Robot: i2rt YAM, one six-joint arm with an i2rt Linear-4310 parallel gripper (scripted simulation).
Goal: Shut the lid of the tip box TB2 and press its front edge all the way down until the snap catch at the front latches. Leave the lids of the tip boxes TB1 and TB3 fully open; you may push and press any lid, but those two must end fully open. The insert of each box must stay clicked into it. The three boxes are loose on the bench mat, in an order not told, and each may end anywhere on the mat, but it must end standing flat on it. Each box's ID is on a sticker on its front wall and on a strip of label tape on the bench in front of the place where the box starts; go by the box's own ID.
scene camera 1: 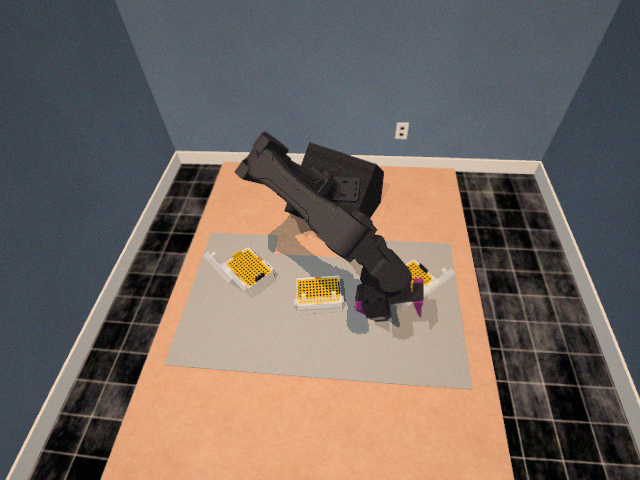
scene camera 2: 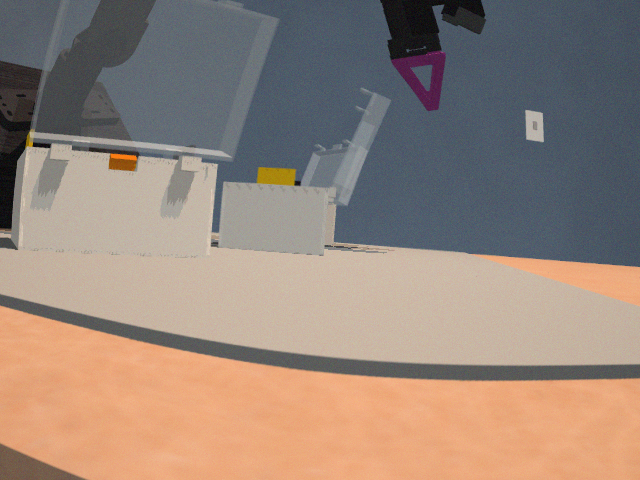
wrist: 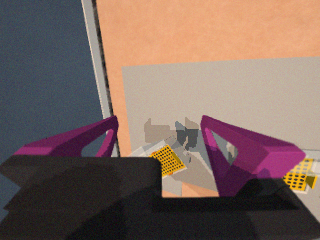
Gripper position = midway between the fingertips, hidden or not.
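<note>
You'd find my gripper (scene camera 2: 431, 105), (scene camera 1: 397, 317), (wrist: 159, 120) here. There's a tip box (scene camera 2: 69, 201), and there's also a tip box (scene camera 2: 265, 217). I can see a grey mat (scene camera 2: 364, 310), (scene camera 1: 222, 328), (wrist: 267, 96) as well.
</note>
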